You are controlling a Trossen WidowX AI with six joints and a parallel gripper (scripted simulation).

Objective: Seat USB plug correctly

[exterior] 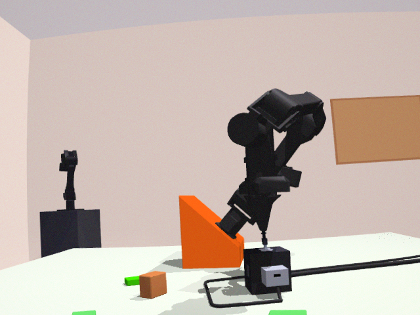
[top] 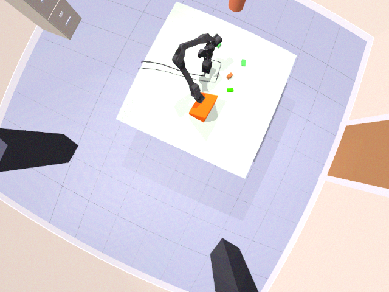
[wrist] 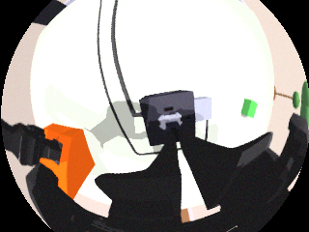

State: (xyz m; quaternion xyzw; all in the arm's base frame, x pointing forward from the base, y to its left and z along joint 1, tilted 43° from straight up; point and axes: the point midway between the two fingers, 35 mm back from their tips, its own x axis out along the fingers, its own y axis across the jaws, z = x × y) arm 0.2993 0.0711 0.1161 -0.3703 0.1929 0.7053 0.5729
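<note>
The USB plug is 20 mm below my gripper tip. Also, from my gripper tip: brown block 210 mm to the right, 90 mm below, 50 mm ahead; then USB socket 40 mm below.
</note>
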